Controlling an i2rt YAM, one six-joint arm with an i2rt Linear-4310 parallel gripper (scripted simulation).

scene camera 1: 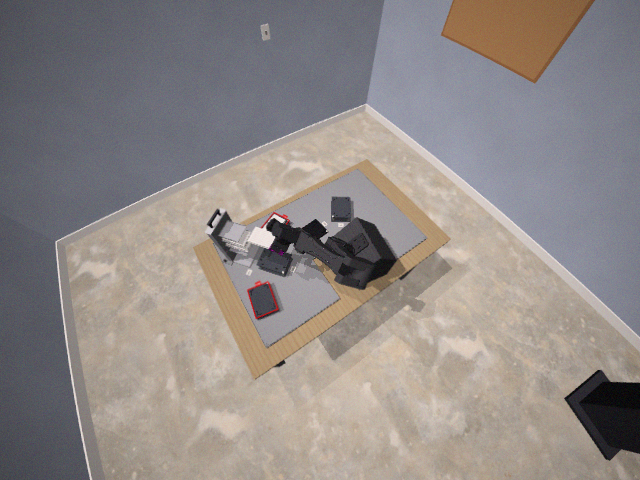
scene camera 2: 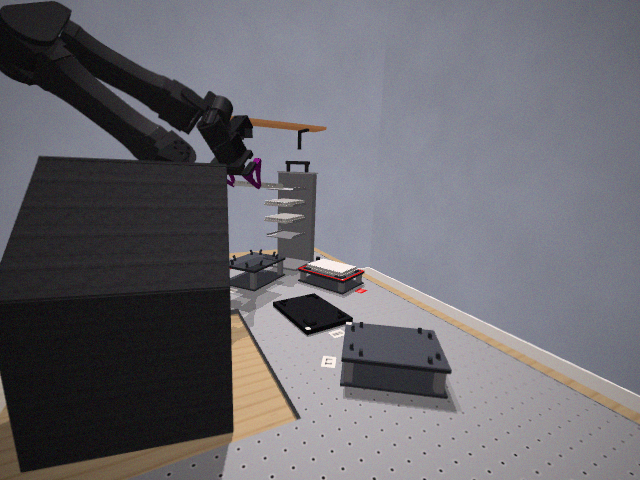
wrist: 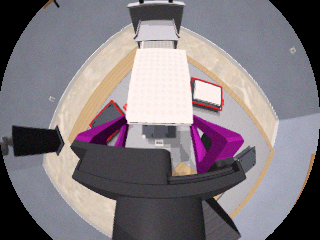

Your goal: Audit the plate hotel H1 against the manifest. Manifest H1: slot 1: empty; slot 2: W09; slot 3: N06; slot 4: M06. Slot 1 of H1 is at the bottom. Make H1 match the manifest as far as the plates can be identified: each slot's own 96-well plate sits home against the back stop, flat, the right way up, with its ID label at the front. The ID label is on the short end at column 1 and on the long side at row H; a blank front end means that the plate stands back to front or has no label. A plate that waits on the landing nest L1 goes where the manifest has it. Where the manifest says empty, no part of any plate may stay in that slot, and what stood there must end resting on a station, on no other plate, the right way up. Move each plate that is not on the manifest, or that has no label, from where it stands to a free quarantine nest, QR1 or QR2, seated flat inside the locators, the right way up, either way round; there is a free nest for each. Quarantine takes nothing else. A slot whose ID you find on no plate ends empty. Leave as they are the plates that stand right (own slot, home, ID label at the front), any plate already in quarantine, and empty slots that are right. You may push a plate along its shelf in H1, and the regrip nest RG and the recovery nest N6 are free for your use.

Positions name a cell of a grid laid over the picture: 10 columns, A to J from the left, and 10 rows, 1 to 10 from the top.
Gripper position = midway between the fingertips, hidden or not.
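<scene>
My gripper (scene camera 2: D4), (wrist: E5). White plate (wrist: E4).
</scene>
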